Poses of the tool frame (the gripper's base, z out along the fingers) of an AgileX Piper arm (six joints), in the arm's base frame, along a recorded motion.
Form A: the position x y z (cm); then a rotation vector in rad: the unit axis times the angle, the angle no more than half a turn.
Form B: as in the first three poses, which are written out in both.
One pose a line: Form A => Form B
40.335 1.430 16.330 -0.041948 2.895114 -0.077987 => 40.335 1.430 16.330 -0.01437 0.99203 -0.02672 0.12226
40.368 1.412 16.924 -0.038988 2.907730 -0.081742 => 40.368 1.412 16.924 -0.01331 0.99277 -0.02791 0.11596
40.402 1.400 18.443 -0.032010 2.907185 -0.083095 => 40.402 1.400 18.443 -0.01093 0.99275 -0.02838 0.11626
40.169 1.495 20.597 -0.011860 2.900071 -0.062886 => 40.169 1.495 20.597 -0.00406 0.99252 -0.02152 0.12012
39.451 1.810 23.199 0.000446 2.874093 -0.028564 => 39.451 1.810 23.199 0.00015 0.99103 -0.00985 0.13328
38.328 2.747 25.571 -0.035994 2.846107 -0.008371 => 38.328 2.747 25.571 -0.01251 0.98904 -0.00291 0.14709
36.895 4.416 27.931 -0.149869 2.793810 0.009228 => 36.895 4.416 27.931 -0.05278 0.98385 0.00325 0.17103
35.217 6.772 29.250 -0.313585 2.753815 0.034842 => 35.217 6.772 29.250 -0.11120 0.97657 0.01236 0.18383
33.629 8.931 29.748 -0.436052 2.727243 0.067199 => 33.629 8.931 29.748 -0.15501 0.96950 0.02389 0.18832
